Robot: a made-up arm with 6 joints. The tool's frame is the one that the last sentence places. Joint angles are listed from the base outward.
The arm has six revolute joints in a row. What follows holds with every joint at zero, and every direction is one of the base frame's.
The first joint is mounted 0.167 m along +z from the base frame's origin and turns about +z.
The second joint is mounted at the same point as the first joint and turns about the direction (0.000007, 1, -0.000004).
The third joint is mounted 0.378 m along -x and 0.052 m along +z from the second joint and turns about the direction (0.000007, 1, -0.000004).
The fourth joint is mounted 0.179 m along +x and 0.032 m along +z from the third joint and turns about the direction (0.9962, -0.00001, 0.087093).
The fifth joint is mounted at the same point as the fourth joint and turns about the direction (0.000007, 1, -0.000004).
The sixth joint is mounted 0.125 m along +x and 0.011 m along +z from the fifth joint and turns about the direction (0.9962, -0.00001, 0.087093).
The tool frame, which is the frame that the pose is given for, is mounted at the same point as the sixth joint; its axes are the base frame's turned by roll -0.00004, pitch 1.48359 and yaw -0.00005 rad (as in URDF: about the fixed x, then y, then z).
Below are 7 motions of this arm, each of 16 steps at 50 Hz.
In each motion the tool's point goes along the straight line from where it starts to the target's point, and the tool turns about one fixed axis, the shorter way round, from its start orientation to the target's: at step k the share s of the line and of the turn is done. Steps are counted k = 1, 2, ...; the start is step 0. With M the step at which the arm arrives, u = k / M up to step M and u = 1 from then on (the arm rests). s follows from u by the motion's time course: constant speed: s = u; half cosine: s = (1 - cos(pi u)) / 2; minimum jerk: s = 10 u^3 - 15 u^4 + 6 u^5.
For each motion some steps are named. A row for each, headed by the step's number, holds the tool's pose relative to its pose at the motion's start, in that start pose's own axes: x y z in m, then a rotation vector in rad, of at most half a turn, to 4 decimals.
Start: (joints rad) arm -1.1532 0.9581 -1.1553 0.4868 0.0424 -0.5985
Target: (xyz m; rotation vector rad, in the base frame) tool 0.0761 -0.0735 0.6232 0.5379 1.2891 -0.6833
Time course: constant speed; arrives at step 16
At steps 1, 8, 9, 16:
1: -0.0017 0.0022 -0.0007 -0.0202 0.0011 0.0111
8: -0.0139 0.0173 -0.0059 -0.1615 0.0091 0.0887
9: -0.0156 0.0195 -0.0067 -0.1817 0.0103 0.0998
16: -0.0277 0.0347 -0.0119 -0.3230 0.0183 0.1774

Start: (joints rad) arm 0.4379 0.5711 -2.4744 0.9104 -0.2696 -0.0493
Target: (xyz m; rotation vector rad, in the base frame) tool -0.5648 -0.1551 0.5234 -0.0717 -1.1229 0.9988
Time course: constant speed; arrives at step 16
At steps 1, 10, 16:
1: -0.0028 0.0136 -0.0050 -0.0278 -0.0153 -0.0082
10: -0.0284 0.1364 -0.0498 -0.2778 -0.1530 -0.0816
16: -0.0455 0.2183 -0.0797 -0.4446 -0.2447 -0.1306

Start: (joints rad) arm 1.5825 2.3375 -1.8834 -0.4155 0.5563 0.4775
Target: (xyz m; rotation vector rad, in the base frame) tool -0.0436 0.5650 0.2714 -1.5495 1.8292 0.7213
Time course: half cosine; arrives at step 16
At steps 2, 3, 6, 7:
2: -0.0004 0.0024 -0.0006 -0.0042 -0.0057 0.0011
3: -0.0009 0.0054 -0.0013 -0.0093 -0.0127 0.0025
6: -0.0033 0.0196 -0.0047 -0.0342 -0.0466 0.0092
7: -0.0043 0.0256 -0.0061 -0.0446 -0.0607 0.0120

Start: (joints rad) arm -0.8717 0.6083 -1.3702 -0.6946 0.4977 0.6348
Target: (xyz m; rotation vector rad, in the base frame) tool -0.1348 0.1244 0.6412 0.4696 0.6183 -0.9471
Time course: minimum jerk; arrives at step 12
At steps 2, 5, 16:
2: -0.0023 -0.0005 -0.0035 -0.0040 -0.0135 0.0015
5: -0.0228 -0.0052 -0.0337 -0.0394 -0.1322 0.0142
16: -0.0657 -0.0151 -0.0973 -0.1138 -0.3814 0.0410

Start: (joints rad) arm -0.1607 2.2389 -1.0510 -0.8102 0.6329 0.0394
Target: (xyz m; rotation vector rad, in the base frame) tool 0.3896 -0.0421 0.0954 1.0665 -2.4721 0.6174
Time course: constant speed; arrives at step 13
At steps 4, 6, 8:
4: -0.0230 0.0198 0.0093 0.0109 0.0485 -0.1015
6: -0.0345 0.0297 0.0139 0.0163 0.0728 -0.1523
8: -0.0461 0.0396 0.0185 0.0217 0.0970 -0.2031

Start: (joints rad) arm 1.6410 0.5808 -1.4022 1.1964 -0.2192 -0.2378
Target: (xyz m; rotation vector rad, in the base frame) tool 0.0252 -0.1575 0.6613 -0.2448 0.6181 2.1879
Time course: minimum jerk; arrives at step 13
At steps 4, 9, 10, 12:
4: -0.0018 0.0040 -0.0056 -0.0225 0.0105 -0.0541
9: -0.0085 0.0189 -0.0267 -0.1071 0.0503 -0.2579
10: -0.0094 0.0209 -0.0296 -0.1186 0.0557 -0.2857
12: -0.0102 0.0227 -0.0322 -0.1290 0.0606 -0.3108

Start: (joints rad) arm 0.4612 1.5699 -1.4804 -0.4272 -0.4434 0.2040
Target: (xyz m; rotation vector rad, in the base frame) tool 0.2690 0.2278 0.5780 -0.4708 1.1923 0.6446
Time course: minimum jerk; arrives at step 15
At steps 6, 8, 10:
6: 0.0049 0.0215 -0.0016 -0.0314 0.0227 0.0929
8: 0.0086 0.0381 -0.0027 -0.0557 0.0402 0.1645
10: 0.0121 0.0536 -0.0039 -0.0782 0.0565 0.2311

